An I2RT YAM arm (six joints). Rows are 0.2 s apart.
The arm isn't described. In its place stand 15 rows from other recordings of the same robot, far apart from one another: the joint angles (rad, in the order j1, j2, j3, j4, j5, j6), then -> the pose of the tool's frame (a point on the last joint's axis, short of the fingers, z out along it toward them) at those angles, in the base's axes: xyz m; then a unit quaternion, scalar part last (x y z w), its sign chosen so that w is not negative.
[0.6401 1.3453 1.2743 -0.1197 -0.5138 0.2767] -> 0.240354, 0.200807, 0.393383, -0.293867, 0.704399, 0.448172, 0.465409
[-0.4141 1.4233 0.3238 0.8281 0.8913 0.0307] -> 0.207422, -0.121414, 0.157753, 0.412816, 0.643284, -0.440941, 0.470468
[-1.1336 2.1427 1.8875 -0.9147 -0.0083 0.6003] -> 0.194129, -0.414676, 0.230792, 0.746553, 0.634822, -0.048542, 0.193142
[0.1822 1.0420 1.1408 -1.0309 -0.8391 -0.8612] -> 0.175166, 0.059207, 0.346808, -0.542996, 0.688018, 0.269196, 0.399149
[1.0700 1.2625 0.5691 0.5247 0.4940 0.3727] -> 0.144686, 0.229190, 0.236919, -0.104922, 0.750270, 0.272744, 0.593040
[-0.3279 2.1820 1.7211 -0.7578 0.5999 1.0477] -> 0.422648, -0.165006, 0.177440, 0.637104, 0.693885, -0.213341, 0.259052
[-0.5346 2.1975 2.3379 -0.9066 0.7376 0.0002] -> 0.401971, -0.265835, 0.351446, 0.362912, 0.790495, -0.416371, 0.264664
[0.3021 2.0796 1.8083 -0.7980 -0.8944 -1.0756] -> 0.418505, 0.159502, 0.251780, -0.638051, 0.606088, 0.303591, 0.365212
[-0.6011 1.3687 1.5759 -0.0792 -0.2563 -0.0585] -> 0.254146, -0.163338, 0.495088, 0.083082, 0.656778, -0.161328, 0.731925
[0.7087 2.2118 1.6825 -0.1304 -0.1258 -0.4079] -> 0.381269, 0.332735, 0.186179, -0.498237, 0.745506, 0.121601, 0.425670
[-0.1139 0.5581 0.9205 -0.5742 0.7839 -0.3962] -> 0.097356, -0.036436, 0.375413, 0.136521, 0.745518, -0.434053, 0.486993
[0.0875 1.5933 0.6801 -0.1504 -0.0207 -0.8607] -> 0.275286, 0.024889, 0.124404, -0.444223, 0.860016, -0.085311, 0.236137
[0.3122 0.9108 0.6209 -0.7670 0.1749 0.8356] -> 0.157665, 0.044378, 0.214552, 0.270713, 0.924927, 0.066505, 0.258461
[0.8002 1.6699 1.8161 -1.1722 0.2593 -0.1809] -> 0.240558, 0.234683, 0.378542, -0.419251, 0.858807, -0.037302, 0.292040
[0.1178 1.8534 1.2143 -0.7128 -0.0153 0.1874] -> 0.347362, 0.041658, 0.162071, 0.033749, 0.993415, 0.024119, 0.106801
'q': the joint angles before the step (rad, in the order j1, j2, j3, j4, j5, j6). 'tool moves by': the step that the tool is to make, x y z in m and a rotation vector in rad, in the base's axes. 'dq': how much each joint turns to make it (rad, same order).
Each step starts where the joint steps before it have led.
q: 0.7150, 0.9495, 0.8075, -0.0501, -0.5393, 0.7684
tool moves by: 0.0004, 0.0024, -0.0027, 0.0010, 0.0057, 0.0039
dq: 0.0073, 0.0076, -0.0075, 0.0145, 0.0025, 0.0059
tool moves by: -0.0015, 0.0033, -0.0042, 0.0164, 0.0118, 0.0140
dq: 0.0152, 0.0032, -0.0212, 0.0385, -0.0025, 0.0232
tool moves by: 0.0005, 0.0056, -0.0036, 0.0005, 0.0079, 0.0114
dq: 0.0174, 0.0190, -0.0059, 0.0234, 0.0049, 0.0078
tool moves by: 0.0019, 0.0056, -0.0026, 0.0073, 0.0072, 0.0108
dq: 0.0118, 0.0236, -0.0026, 0.0322, -0.0008, 0.0119
